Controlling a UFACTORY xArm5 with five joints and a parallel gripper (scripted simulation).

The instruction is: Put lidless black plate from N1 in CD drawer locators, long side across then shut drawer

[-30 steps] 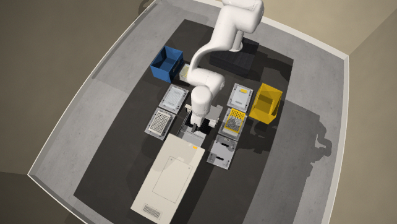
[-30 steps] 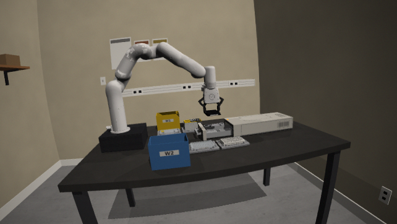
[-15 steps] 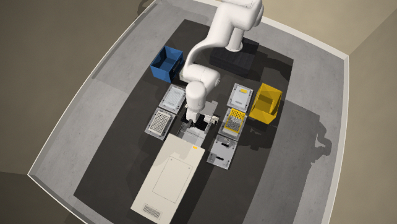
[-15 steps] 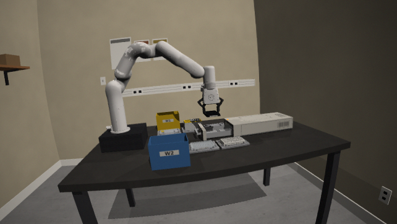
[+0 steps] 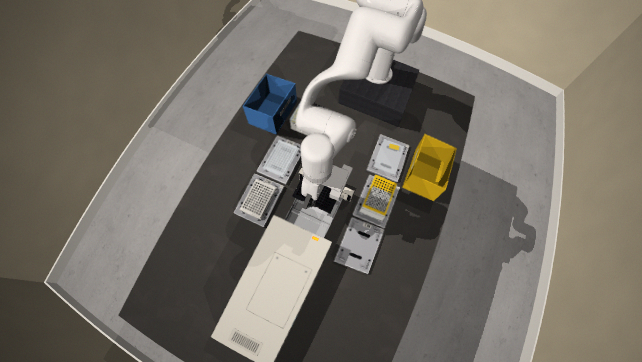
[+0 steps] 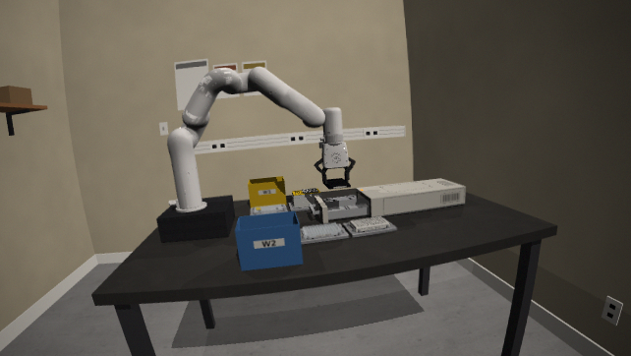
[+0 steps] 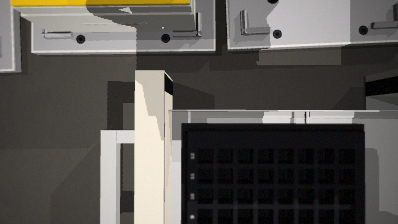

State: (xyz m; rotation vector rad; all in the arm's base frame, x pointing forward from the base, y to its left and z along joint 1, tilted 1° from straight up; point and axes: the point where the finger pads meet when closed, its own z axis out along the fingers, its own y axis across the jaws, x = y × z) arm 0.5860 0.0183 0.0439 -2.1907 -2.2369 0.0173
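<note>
The drawer is 110 mm below my hand and 30 mm ahead of it. Also, from my hand: cooler CD (180 mm ahead, 110 mm below); black plate (10 mm below); white plate (190 mm to the right, 130 mm below, 70 mm ahead).
</note>
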